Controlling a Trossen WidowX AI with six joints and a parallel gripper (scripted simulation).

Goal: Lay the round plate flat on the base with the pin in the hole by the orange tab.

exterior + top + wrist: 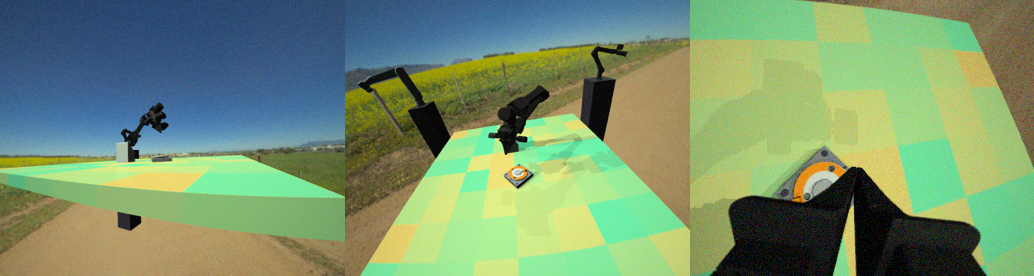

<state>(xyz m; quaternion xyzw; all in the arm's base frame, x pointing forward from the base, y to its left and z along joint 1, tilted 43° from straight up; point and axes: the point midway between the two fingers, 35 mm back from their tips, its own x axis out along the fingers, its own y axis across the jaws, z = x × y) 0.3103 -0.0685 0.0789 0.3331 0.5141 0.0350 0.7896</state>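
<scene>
Right now the base is 170 mm below my gripper tip, 40 mm to the left of it and 30 mm behind it.
</scene>
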